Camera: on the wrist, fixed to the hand. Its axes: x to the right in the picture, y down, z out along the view.
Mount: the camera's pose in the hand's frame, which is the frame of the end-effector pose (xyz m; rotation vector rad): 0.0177 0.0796 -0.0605 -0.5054 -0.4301 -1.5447
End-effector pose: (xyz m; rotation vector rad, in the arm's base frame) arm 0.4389 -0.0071 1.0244 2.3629 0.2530 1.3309
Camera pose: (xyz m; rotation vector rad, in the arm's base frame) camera 0.3933 -0.0563 1.1007 1.2348 1.1143 0.0798
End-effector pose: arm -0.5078 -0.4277 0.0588 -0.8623 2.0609 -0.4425
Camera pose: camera -0.5973 -0.3844 0.0383 -2.5184 0.7464 -0.4240
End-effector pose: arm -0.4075 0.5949 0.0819 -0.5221 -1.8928 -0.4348
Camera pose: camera -0.3234 0.6325 0.1245 0.7486 -2.2833 -1.9238
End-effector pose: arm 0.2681 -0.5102 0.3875 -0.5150 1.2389 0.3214
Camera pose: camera 0.1846 -0.4763 0.3408 -1.5635 0.0863 -0.5763
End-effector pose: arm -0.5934 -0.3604 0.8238 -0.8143 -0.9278 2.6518
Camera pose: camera -0.5753 -0.3850 0.7270 0.4203 -1.4624 1.1970
